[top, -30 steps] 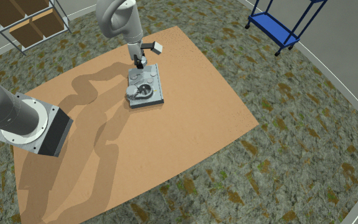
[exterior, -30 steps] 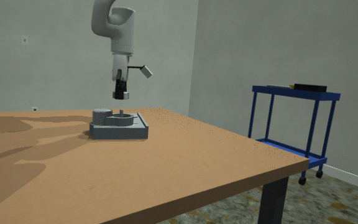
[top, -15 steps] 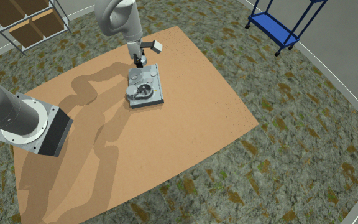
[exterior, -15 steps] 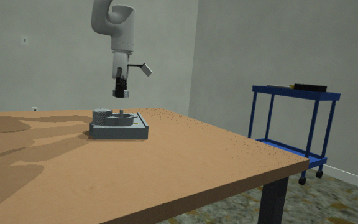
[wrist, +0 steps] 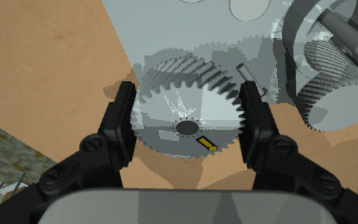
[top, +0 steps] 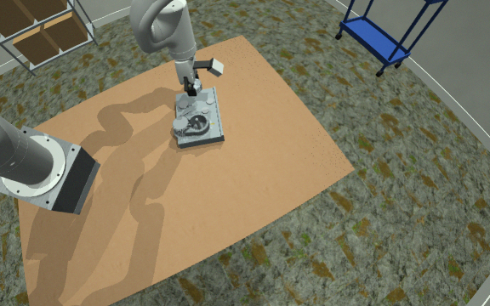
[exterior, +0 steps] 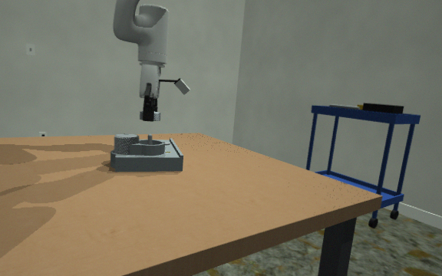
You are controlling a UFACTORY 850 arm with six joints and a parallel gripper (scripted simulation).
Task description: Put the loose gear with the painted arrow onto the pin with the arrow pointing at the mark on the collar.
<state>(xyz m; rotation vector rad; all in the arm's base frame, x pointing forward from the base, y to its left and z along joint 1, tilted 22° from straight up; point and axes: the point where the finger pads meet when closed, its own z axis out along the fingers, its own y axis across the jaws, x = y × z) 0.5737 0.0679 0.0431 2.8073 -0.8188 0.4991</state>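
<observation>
My hand is 8 cm past the grey pin, 8 cm above it and 3 cm to the left of it. The rest, counted from my hand: loose gear: right at my hand.
</observation>
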